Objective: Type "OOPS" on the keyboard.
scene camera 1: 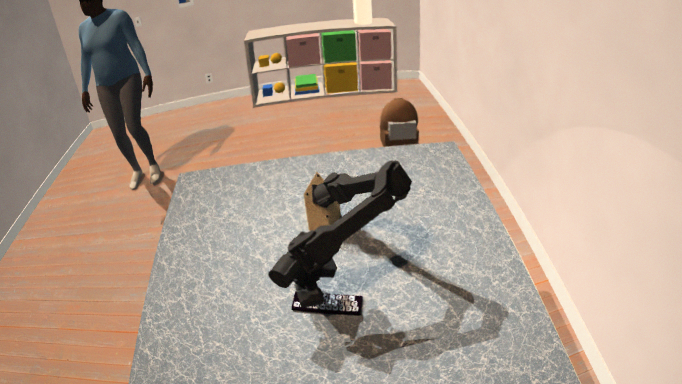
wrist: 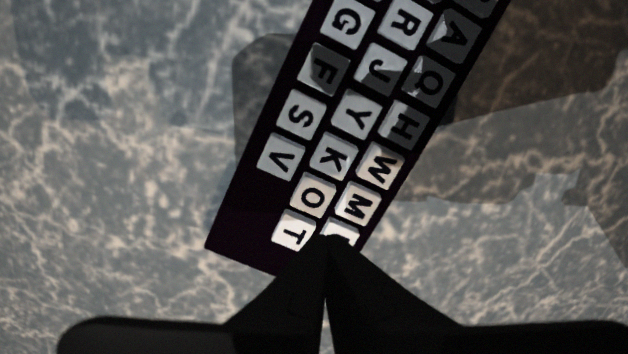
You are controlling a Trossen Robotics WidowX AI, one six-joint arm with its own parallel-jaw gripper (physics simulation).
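Observation:
There is my gripper (scene camera 1: 306,295), and the wrist view shows me my gripper (wrist: 324,247) too. I also see a black keyboard (scene camera 1: 333,304), and it is the same with this one, since the wrist view gives me the black keyboard (wrist: 358,97) as well.

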